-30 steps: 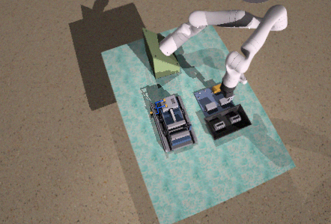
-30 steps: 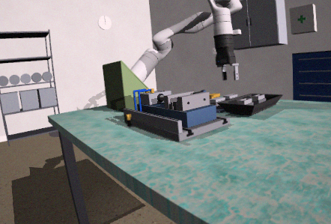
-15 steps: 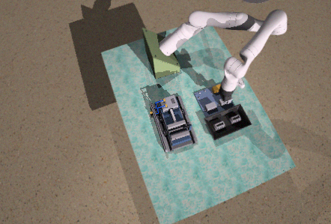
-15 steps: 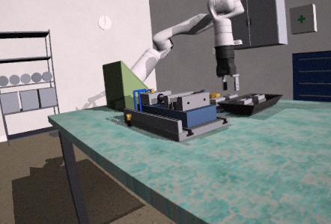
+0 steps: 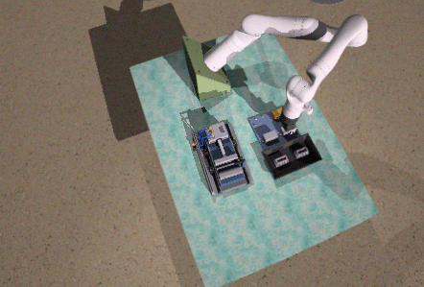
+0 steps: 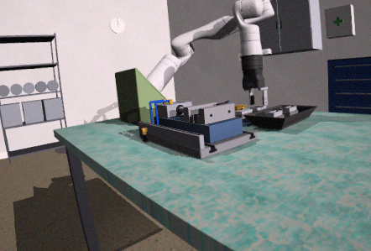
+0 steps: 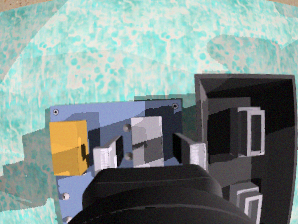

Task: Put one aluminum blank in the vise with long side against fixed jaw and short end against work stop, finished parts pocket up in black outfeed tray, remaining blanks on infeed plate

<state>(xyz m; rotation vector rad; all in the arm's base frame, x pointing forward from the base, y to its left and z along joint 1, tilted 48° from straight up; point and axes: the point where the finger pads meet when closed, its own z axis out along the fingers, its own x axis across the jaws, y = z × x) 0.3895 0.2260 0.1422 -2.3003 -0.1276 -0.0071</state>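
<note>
The gray blank is 4 cm below my hand. Round my hand: yellow brass blank: 9 cm behind, 1 cm to the right, 4 cm below; then blue infeed plate: 4 cm behind, 5 cm to the right, 6 cm below; then vise: 4 cm ahead, 33 cm to the right, 3 cm below.
</note>
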